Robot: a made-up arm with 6 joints. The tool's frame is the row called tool. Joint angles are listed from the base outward.
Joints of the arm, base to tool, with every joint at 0 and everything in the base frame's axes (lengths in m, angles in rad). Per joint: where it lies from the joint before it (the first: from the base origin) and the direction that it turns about. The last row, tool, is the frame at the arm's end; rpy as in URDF.
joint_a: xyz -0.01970 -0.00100 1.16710 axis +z
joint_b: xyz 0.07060 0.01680 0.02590 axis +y
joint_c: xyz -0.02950 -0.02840 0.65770 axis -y
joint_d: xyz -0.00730 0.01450 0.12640 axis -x
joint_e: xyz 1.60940 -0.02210 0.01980 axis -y
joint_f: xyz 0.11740 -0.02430 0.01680 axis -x
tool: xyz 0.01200 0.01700 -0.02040 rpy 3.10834 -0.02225 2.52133
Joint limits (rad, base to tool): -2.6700..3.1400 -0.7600..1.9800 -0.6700..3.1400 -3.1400..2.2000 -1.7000..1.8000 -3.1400..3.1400
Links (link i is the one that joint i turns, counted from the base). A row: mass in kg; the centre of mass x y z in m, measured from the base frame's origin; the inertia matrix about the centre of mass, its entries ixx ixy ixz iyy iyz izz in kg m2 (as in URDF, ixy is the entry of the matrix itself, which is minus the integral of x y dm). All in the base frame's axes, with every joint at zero. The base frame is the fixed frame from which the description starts. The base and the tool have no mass.
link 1: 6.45; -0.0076 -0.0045 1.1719; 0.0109 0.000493 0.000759 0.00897 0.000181 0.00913
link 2: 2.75; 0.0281 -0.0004 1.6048; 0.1 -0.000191 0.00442 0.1 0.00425 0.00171
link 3: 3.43; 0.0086 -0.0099 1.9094; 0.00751 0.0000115 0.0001 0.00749 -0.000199 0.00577
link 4: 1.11; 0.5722 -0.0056 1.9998; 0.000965 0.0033 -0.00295 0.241 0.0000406 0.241
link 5: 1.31; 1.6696 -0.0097 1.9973; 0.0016 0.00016 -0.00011 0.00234 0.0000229 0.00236
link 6: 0.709; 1.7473 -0.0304 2.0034; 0.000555 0 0 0.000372 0 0.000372
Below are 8 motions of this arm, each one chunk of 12 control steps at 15 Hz.
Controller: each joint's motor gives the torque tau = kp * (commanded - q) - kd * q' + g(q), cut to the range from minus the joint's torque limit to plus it. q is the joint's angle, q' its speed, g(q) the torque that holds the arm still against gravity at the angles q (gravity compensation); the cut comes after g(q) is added. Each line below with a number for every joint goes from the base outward.
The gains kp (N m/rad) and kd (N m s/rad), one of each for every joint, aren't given. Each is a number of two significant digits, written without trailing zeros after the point. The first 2 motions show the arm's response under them.
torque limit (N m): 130 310 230 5.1 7.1 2.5
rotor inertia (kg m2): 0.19 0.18 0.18 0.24 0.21 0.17
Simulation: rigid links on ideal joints. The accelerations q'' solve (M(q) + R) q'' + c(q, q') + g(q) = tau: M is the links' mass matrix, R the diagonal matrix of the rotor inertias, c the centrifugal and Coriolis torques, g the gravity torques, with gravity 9.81 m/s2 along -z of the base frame. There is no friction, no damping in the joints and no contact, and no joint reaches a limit. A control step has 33 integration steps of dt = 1/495 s. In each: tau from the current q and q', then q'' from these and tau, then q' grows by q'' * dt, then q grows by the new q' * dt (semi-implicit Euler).
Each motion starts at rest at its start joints. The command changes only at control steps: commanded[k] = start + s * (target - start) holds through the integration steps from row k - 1 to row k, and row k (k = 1, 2, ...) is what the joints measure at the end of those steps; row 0 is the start. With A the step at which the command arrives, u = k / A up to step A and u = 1 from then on. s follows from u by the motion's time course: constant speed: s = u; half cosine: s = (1 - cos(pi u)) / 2; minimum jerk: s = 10 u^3 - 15 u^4 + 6 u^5; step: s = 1 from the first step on.
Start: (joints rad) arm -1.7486 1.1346 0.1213 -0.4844 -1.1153 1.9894
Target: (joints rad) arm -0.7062 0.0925 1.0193 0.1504 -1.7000 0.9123
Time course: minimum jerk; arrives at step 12
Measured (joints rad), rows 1 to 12:
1: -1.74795 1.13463 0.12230 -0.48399 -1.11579 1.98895
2: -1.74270 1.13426 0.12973 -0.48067 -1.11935 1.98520
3: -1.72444 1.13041 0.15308 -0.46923 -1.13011 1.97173
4: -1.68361 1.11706 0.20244 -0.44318 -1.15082 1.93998
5: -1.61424 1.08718 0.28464 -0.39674 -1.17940 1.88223
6: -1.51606 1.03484 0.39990 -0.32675 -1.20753 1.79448
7: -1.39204 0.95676 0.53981 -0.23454 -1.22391 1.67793
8: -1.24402 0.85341 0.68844 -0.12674 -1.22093 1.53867
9: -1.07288 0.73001 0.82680 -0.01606 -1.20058 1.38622
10: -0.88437 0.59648 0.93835 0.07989 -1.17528 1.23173
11: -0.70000 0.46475 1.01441 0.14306 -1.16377 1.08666
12: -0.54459 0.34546 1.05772 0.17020 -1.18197 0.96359
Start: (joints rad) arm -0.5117 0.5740 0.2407 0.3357 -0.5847 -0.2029
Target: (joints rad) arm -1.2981 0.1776 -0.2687 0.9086 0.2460 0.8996
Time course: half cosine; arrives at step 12
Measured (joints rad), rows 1 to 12:
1: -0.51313 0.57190 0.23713 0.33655 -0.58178 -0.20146
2: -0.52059 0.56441 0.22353 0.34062 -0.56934 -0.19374
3: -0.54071 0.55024 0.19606 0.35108 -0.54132 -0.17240
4: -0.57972 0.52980 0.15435 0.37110 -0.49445 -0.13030
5: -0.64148 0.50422 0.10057 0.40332 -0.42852 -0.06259
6: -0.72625 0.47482 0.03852 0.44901 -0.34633 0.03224
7: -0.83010 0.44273 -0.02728 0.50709 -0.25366 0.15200
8: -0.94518 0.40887 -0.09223 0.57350 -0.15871 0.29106
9: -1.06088 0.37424 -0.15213 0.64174 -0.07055 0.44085
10: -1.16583 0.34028 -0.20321 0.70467 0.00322 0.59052
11: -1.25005 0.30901 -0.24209 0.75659 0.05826 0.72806
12: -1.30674 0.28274 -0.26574 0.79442 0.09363 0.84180
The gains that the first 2 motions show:
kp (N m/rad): 570 480 760 7.3 11 7.7
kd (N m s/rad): 70 120 61 1.4 2.2 1.2
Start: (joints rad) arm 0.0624 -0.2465 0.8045 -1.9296 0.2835 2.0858
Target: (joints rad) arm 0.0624 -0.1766 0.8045 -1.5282 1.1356 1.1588
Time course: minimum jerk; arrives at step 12
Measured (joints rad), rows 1 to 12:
1: 0.06241 -0.24646 0.80454 -1.92948 0.28389 2.08538
2: 0.06247 -0.24617 0.80478 -1.92846 0.28703 2.08194
3: 0.06260 -0.24531 0.80535 -1.92470 0.29798 2.06959
4: 0.06278 -0.24352 0.80620 -1.91552 0.32320 2.04044
5: 0.06297 -0.24046 0.80714 -1.89814 0.36828 1.98729
6: 0.06311 -0.23593 0.80786 -1.87049 0.43609 1.90610
7: 0.06312 -0.22986 0.80808 -1.83193 0.52560 1.79779
8: 0.06298 -0.22245 0.80763 -1.78369 0.63170 1.66861
9: 0.06269 -0.21411 0.80650 -1.72894 0.74591 1.52939
10: 0.06232 -0.20552 0.80494 -1.67237 0.85782 1.39359
11: 0.06197 -0.19744 0.80328 -1.61931 0.95718 1.27460
12: 0.06176 -0.19049 0.80194 -1.57443 1.03644 1.18261

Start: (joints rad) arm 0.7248 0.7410 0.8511 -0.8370 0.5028 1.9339
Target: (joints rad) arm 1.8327 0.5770 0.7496 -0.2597 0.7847 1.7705
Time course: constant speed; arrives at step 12
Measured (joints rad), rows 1 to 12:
1: 0.73373 0.73809 0.84649 -0.83632 0.51165 1.93374
2: 0.76329 0.73322 0.83885 -0.83375 0.53456 1.93263
3: 0.81770 0.72742 0.83002 -0.82695 0.56609 1.92933
4: 0.89546 0.72129 0.82082 -0.81303 0.59758 1.92272
5: 0.99147 0.71513 0.81139 -0.78955 0.62196 1.91218
6: 1.09907 0.70894 0.80167 -0.75515 0.63611 1.89780
7: 1.21178 0.70246 0.79170 -0.70993 0.64091 1.88029
8: 1.32438 0.69529 0.78168 -0.65528 0.64004 1.86082
9: 1.43343 0.68702 0.77193 -0.59352 0.63813 1.84065
10: 1.53729 0.67735 0.76272 -0.52737 0.63930 1.82092
11: 1.63577 0.66616 0.75416 -0.45961 0.64624 1.80244
12: 1.72969 0.65351 0.74624 -0.39269 0.66000 1.78564

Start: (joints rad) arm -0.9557 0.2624 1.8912 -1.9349 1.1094 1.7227
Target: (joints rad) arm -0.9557 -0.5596 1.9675 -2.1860 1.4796 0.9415
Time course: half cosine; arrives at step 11
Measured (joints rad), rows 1 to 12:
1: -0.95562 0.26081 1.89004 -1.93609 1.11034 1.72140
2: -0.95536 0.25409 1.88669 -1.94231 1.11483 1.71461
3: -0.95493 0.23835 1.88229 -1.95863 1.12601 1.69632
4: -0.95442 0.21011 1.87898 -1.98856 1.14600 1.66092
5: -0.95395 0.16684 1.87890 -2.03225 1.17502 1.60488
6: -0.95367 0.10756 1.88356 -2.08617 1.21120 1.52772
7: -0.95367 0.03323 1.89361 -2.14387 1.25095 1.43225
8: -0.95402 -0.05322 1.90880 -2.19759 1.28996 1.32431
9: -0.95471 -0.14700 1.92809 -2.23995 1.32444 1.21208
10: -0.95566 -0.24195 1.94982 -2.26518 1.35207 1.10505
11: -0.95673 -0.33110 1.97193 -2.26970 1.37218 1.01286
12: -0.95774 -0.40898 1.99099 -2.25302 1.38619 0.94276

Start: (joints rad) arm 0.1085 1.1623 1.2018 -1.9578 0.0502 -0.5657
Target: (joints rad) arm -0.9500 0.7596 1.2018 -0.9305 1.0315 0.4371
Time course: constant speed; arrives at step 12
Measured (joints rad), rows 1 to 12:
1: 0.10168 1.15865 1.19821 -1.95696 0.05018 -0.55747
2: 0.07827 1.15090 1.19367 -1.95225 0.05408 -0.53101
3: 0.03343 1.13898 1.19015 -1.93910 0.06795 -0.48352
4: -0.03351 1.12296 1.18826 -1.91274 0.09706 -0.41705
5: -0.12001 1.10320 1.18779 -1.86944 0.14443 -0.33624
6: -0.22152 1.08034 1.18810 -1.80728 0.21043 -0.24655
7: -0.33258 1.05508 1.18851 -1.72659 0.29303 -0.15289
8: -0.44774 1.02803 1.18864 -1.63003 0.38848 -0.05892
9: -0.56232 0.99957 1.18844 -1.52227 0.49194 0.03322
10: -0.67285 0.96982 1.18816 -1.40923 0.59834 0.12274
11: -0.77723 0.93871 1.18817 -1.29677 0.70314 0.20977
12: -0.87472 0.90616 1.18873 -1.18930 0.80306 0.29488

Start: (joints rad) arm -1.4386 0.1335 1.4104 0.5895 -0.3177 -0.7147
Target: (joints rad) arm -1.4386 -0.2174 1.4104 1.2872 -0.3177 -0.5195
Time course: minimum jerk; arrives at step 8
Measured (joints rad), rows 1 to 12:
1: -1.43860 0.13288 1.40979 0.59014 -0.31788 -0.71441
2: -1.43857 0.12883 1.40632 0.59517 -0.31927 -0.71214
3: -1.43852 0.11771 1.39910 0.61232 -0.32383 -0.70454
4: -1.43847 0.09684 1.39000 0.65049 -0.33277 -0.68823
5: -1.43844 0.06563 1.38272 0.71542 -0.34491 -0.66182
6: -1.43845 0.02596 1.38094 0.80635 -0.35647 -0.62730
7: -1.43851 -0.01832 1.38652 0.91515 -0.36275 -0.58967
8: -1.43857 -0.06301 1.39810 1.02873 -0.36083 -0.55508
9: -1.43861 -0.10543 1.41124 1.13440 -0.35128 -0.52800
10: -1.43864 -0.14353 1.42238 1.22334 -0.33756 -0.51005
11: -1.43868 -0.17566 1.42991 1.29097 -0.32362 -0.50061
12: -1.43871 -0.20087 1.43358 1.33635 -0.31225 -0.49790

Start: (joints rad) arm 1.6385 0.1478 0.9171 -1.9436 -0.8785 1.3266
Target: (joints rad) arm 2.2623 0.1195 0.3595 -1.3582 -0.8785 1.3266
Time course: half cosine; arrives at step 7
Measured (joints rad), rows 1 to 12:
1: 1.64567 0.14308 0.90684 -1.94278 -0.87587 1.32621
2: 1.67623 0.12859 0.86940 -1.93744 -0.86713 1.32467
3: 1.74116 0.10759 0.79786 -1.92099 -0.85271 1.32169
4: 1.83687 0.08868 0.69711 -1.88614 -0.83511 1.31796
5: 1.94946 0.08094 0.58138 -1.82740 -0.81672 1.31495
6: 2.06204 0.08979 0.47053 -1.74433 -0.80156 1.31431
7: 2.15839 0.11493 0.38557 -1.64445 -0.79759 1.31710
8: 2.22806 0.14680 0.33485 -1.54172 -0.81046 1.32281
9: 2.27012 0.17305 0.31224 -1.44941 -0.83653 1.32960
10: 2.28957 0.18803 0.30900 -1.37551 -0.86663 1.33548
11: 2.29311 0.19153 0.31715 -1.32294 -0.89177 1.33923
12: 2.28739 0.18598 0.33015 -1.29079 -0.90666 1.34047

